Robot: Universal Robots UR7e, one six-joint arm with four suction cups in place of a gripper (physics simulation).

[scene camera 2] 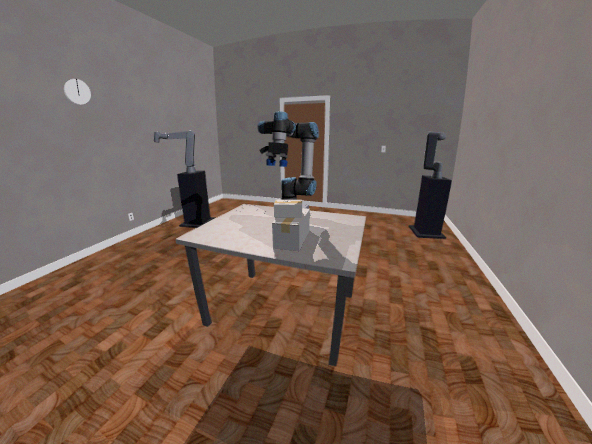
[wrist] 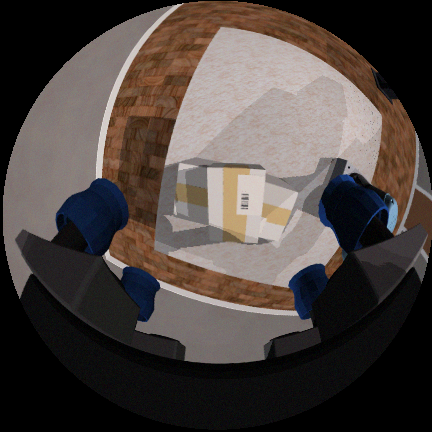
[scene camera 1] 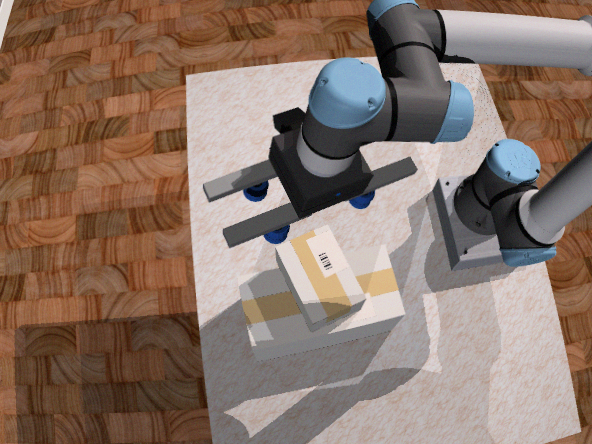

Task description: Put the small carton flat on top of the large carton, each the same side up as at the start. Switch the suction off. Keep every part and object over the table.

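Places are measured from the arm's base along level axes (x right, y ahead, z up), in millimetres.
Where they show: hand at its tool point: (scene camera 2: 277, 165) (wrist: 224, 255); arm's base at its link origin: (scene camera 1: 482, 205).
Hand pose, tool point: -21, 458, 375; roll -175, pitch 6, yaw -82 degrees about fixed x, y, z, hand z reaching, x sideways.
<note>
Each offset is from my tool point to the centre of the thing, as dx, dy, dz. Level surfaces: height alone.
The small carton @[-60, -11, -249] (scene camera 1: 327, 287) (scene camera 2: 288, 210) (wrist: 233, 205) lies flat on top of the large carton @[-83, -9, -364] (scene camera 1: 377, 282) (scene camera 2: 288, 235) (wrist: 191, 195), its barcode label facing up. It is turned so that its yellow tape runs across the large carton's tape. The large carton rests flat on the table, partly in shadow. My gripper (scene camera 1: 320, 200) (scene camera 2: 277, 162) (wrist: 224, 252) holds nothing; its blue suction cups hang well above both cartons and apart from them. In scene camera 1, one cup is hidden behind the gripper body.
The pale table @[dz -441] (scene camera 1: 540, 390) (scene camera 2: 225, 232) (wrist: 240, 65) carries the arm's grey base plate (scene camera 1: 450, 230) to the right of the cartons in scene camera 1. Two other arms stand on black pedestals (scene camera 2: 194, 197) (scene camera 2: 432, 205) away from the table.
</note>
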